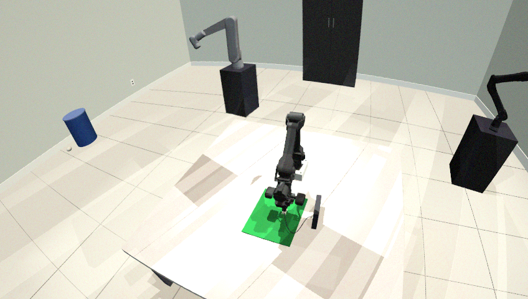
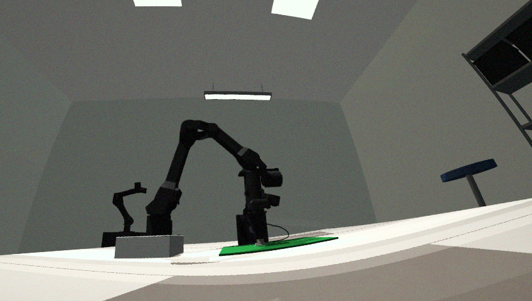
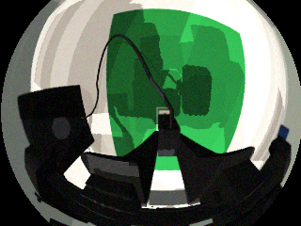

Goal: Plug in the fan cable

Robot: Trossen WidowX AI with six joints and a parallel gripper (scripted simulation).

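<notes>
The white four-pin header lies 10 mm ahead of my gripper tip and 40 mm below it. From my gripper tip the other things lie so: black plug (10 mm ahead, 10 mm above); then fan (20 mm behind, 150 mm to the left, 20 mm above); then green board (40 mm ahead, 30 mm to the right, 50 mm below).
</notes>
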